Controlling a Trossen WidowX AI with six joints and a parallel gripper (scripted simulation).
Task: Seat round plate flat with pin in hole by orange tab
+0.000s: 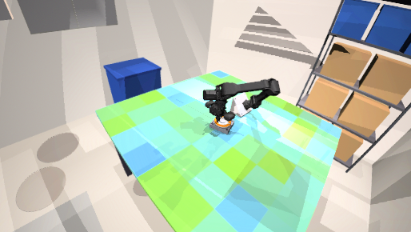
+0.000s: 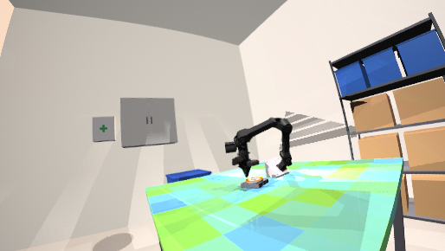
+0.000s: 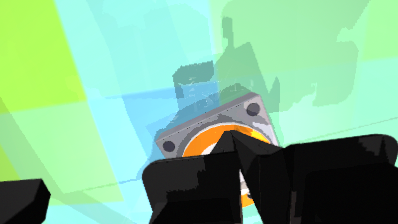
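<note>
Right now my gripper tip is 5 cm past the grey square base, 1 cm to the right of it and 4 cm above it.
</note>
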